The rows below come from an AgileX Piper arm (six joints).
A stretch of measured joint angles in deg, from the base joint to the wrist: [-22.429, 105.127, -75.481, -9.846, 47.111, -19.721]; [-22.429, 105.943, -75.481, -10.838, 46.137, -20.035]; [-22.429, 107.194, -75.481, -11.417, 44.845, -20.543]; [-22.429, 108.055, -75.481, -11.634, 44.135, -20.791]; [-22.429, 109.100, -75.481, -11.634, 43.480, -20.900]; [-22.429, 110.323, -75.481, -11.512, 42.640, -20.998]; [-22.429, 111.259, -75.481, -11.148, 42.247, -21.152]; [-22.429, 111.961, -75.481, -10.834, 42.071, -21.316]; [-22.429, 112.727, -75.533, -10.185, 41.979, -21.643]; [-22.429, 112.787, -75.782, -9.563, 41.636, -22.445]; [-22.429, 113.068, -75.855, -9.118, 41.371, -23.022]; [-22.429, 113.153, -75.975, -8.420, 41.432, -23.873]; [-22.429, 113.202, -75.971, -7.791, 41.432, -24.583]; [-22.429, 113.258, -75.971, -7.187, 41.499, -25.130]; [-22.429, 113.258, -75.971, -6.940, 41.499, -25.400]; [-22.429, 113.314, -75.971, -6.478, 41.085, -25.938]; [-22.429, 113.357, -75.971, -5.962, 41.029, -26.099]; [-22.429, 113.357, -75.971, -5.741, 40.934, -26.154]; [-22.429, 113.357, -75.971, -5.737, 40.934, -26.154]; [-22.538, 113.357, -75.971, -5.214, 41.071, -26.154]
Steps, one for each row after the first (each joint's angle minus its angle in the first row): [0.000, 0.816, 0.000, -0.992, -0.974, -0.314]; [0.000, 2.067, 0.000, -1.571, -2.266, -0.822]; [0.000, 2.928, 0.000, -1.788, -2.976, -1.070]; [0.000, 3.973, 0.000, -1.788, -3.631, -1.179]; [0.000, 5.196, 0.000, -1.666, -4.471, -1.277]; [0.000, 6.132, 0.000, -1.302, -4.864, -1.431]; [0.000, 6.834, 0.000, -0.988, -5.040, -1.595]; [0.000, 7.600, -0.052, -0.339, -5.132, -1.922]; [0.000, 7.660, -0.301, 0.283, -5.475, -2.724]; [0.000, 7.941, -0.374, 0.728, -5.740, -3.301]; [0.000, 8.026, -0.494, 1.426, -5.679, -4.152]; [0.000, 8.075, -0.490, 2.055, -5.679, -4.862]; [0.000, 8.131, -0.490, 2.659, -5.612, -5.409]; [0.000, 8.131, -0.490, 2.906, -5.612, -5.679]; [0.000, 8.187, -0.490, 3.368, -6.026, -6.217]; [0.000, 8.230, -0.490, 3.884, -6.082, -6.378]; [0.000, 8.230, -0.490, 4.105, -6.177, -6.433]; [0.000, 8.230, -0.490, 4.109, -6.177, -6.433]; [-0.109, 8.230, -0.490, 4.632, -6.040, -6.433]
